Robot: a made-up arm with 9 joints. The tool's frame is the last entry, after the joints. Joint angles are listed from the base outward.
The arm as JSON. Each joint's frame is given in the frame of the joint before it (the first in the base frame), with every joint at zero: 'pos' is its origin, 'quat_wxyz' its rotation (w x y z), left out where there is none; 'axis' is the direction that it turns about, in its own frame. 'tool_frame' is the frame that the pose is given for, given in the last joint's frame.
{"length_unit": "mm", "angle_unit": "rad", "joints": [
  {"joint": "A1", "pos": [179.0, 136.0, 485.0], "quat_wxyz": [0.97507, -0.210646, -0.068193, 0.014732], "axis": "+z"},
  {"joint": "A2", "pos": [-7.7, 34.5, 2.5], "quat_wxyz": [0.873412, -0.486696, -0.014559, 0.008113], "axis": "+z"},
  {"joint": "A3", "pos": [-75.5, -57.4, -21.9], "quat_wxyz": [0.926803, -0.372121, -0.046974, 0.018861], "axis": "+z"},
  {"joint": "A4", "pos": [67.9, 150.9, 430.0], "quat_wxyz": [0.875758, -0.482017, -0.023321, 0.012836], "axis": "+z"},
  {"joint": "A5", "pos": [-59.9, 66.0, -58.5], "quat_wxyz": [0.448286, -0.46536, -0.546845, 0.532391], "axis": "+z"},
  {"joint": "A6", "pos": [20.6, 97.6, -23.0], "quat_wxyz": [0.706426, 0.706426, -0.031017, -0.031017], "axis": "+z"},
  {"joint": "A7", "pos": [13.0, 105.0, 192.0], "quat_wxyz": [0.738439, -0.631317, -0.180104, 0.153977], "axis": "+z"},
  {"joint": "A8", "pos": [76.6, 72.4, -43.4], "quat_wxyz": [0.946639, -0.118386, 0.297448, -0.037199], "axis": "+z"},
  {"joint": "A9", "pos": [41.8, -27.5, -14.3], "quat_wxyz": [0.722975, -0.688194, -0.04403, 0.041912], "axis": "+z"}
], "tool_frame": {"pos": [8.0, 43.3, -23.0], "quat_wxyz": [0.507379, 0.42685, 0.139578, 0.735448]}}
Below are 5 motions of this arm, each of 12 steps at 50 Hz.
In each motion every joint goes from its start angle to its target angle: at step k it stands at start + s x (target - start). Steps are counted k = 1, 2, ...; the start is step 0. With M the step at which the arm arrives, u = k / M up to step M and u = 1 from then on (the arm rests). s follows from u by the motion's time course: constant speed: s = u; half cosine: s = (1 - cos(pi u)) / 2; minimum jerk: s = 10 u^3 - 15 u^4 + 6 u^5.
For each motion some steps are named. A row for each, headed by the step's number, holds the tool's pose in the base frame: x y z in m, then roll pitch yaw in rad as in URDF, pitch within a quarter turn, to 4 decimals.
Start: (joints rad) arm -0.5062 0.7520 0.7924 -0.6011 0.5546 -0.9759 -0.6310 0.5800 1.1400
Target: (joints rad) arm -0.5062 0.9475 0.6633 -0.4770 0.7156 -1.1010 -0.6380 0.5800 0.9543
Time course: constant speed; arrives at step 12
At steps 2, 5, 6, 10, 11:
2: -0.0733 0.2404 0.2057 2.0836 -1.0515 1.3802
5: -0.0732 0.2386 0.2167 2.1416 -1.0125 1.3648
6: -0.0731 0.2381 0.2204 2.1596 -0.9995 1.3613
10: -0.0724 0.2365 0.2347 2.2259 -0.9478 1.3541
11: -0.0722 0.2363 0.2382 2.2412 -0.9349 1.3538

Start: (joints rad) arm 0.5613 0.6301 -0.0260 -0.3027 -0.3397 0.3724 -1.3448 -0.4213 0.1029
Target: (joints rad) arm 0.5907 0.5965 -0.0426 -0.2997 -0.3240 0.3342 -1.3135 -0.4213 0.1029
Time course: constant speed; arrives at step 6
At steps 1, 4, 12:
1: -0.2117 0.0489 0.2457 2.4194 0.0933 -0.2829
4: -0.2062 0.0457 0.2399 2.4369 0.0882 -0.2410
12: -0.2025 0.0437 0.2360 2.4483 0.0841 -0.2131

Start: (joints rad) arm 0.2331 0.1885 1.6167 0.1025 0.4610 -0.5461 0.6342 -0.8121 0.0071
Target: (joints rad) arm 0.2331 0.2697 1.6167 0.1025 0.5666 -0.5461 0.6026 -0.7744 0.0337
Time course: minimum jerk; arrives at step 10
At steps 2, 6, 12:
2: -0.1911 0.2217 0.4644 -0.6731 1.1219 -1.5669
6: -0.1826 0.2171 0.4814 -0.8947 1.1333 -1.7282
12: -0.1779 0.2150 0.4895 -1.0111 1.1333 -1.8152

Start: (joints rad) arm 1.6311 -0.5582 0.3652 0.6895 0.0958 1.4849 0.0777 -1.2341 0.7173
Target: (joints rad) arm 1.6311 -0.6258 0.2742 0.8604 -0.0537 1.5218 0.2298 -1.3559 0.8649
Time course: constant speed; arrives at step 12
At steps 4, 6, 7, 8, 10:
4: -0.2184 0.0493 0.2558 1.7607 -0.9057 -0.7792
6: -0.2176 0.0597 0.2566 1.7994 -0.8856 -0.8436
7: -0.2171 0.0648 0.2571 1.8174 -0.8749 -0.8747
8: -0.2165 0.0699 0.2577 1.8346 -0.8639 -0.9050
10: -0.2152 0.0797 0.2591 1.8665 -0.8406 -0.9636

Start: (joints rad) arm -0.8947 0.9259 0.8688 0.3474 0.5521 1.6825 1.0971 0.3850 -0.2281
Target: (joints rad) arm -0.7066 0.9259 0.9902 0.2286 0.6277 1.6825 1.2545 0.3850 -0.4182
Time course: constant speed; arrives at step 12
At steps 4, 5, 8, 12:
4: 0.1159 0.5343 0.4612 -2.0303 -0.6302 -2.0901
5: 0.1102 0.5314 0.4611 -2.0714 -0.6372 -2.0539
8: 0.0934 0.5221 0.4609 -2.1971 -0.6526 -1.9427
12: 0.0719 0.5088 0.4606 -2.3686 -0.6594 -1.7913

